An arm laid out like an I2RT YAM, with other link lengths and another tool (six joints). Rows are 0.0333 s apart.
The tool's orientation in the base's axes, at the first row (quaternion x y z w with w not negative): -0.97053 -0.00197 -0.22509 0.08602
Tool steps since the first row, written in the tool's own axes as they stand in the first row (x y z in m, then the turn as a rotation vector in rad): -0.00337 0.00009 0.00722 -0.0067 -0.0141 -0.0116; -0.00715 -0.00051 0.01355 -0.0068 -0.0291 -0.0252; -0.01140 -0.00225 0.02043 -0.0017 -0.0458 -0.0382; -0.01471 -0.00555 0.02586 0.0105 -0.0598 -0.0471; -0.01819 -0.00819 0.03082 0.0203 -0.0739 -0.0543; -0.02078 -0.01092 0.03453 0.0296 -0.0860 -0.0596; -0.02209 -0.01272 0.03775 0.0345 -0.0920 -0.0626; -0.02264 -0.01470 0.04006 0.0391 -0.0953 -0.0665; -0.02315 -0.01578 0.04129 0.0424 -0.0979 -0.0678; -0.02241 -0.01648 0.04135 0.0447 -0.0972 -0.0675; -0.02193 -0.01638 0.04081 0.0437 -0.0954 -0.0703; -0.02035 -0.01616 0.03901 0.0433 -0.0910 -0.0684
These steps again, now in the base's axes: 0.00013 0.00124 -0.00787 -0.0117 0.0122 0.0097; -0.00053 0.00303 -0.01502 -0.0184 0.0247 0.0241; -0.00142 0.00604 -0.02267 -0.0202 0.0388 0.0406; -0.00217 0.01032 -0.02837 -0.0137 0.0506 0.0562; -0.00324 0.01388 -0.03383 -0.0086 0.0630 0.0691; -0.00406 0.01728 -0.03779 -0.0031 0.0737 0.0799; -0.00391 0.01964 -0.04091 -0.0002 0.0789 0.0857; -0.00348 0.02200 -0.04287 0.0021 0.0814 0.0917; -0.00345 0.02329 -0.04400 0.0043 0.0836 0.0947; -0.00279 0.02396 -0.04361 0.0066 0.0829 0.0953; -0.00259 0.02375 -0.04294 0.0045 0.0807 0.0971; -0.00194 0.02318 -0.04069 0.0052 0.0767 0.0945
